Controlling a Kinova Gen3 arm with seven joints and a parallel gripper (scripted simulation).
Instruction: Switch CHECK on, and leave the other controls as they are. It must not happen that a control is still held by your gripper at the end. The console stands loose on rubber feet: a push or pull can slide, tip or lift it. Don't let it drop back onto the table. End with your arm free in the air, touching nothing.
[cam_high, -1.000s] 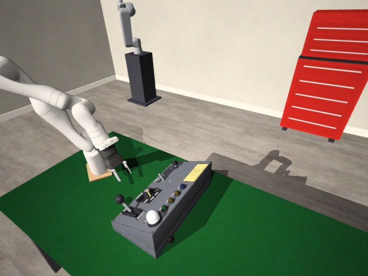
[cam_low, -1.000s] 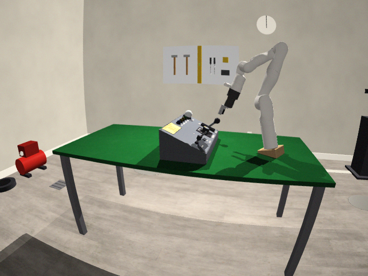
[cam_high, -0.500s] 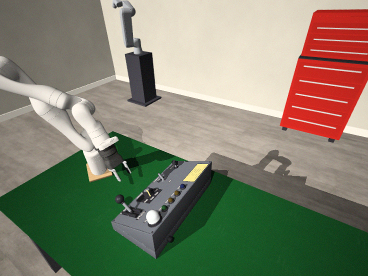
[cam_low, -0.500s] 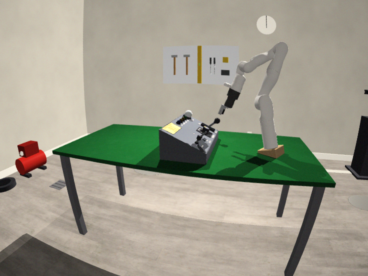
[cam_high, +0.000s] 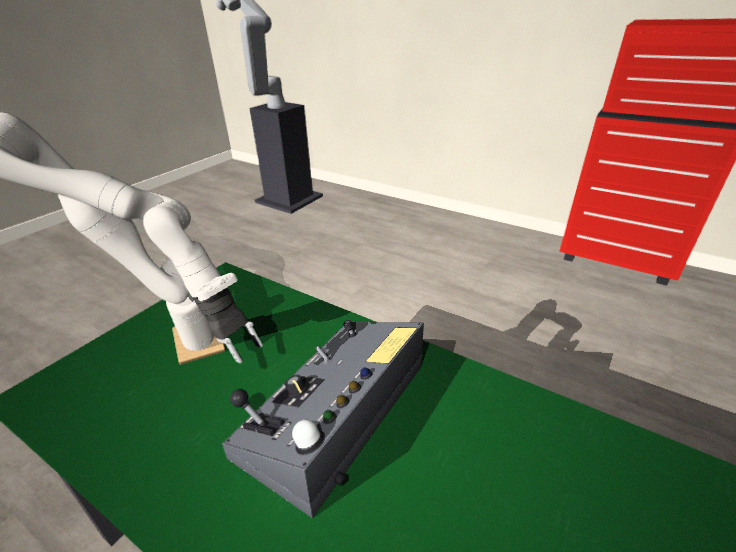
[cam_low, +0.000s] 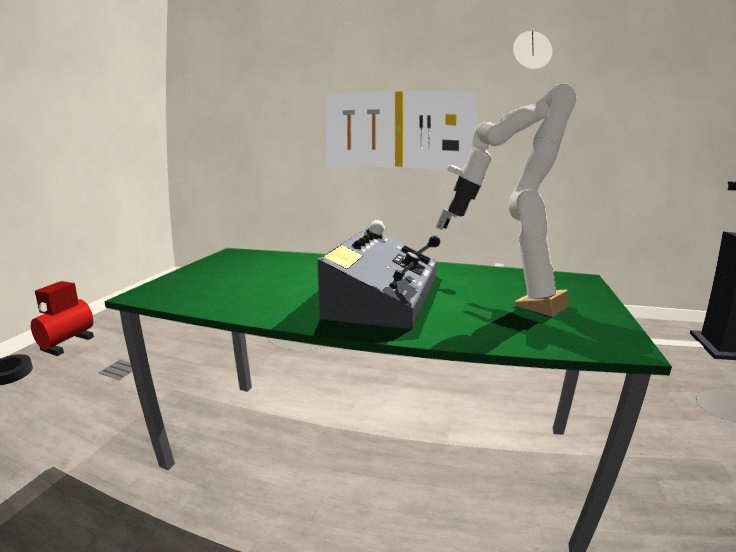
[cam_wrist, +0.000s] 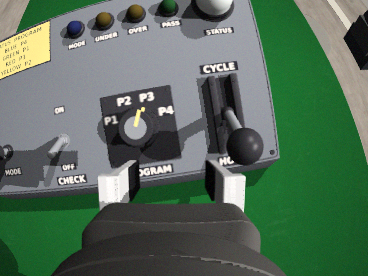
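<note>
Now: hand 90 mm short of the check toggle, 170 mm to the right of it and 120 mm above it. Also, from my hand: grey console 120 mm ahead, 110 mm to the left, 140 mm below; hold lever 70 mm ahead, 70 mm to the right, 100 mm below; program dial 100 mm ahead, 40 mm to the left, 110 mm below.
</note>
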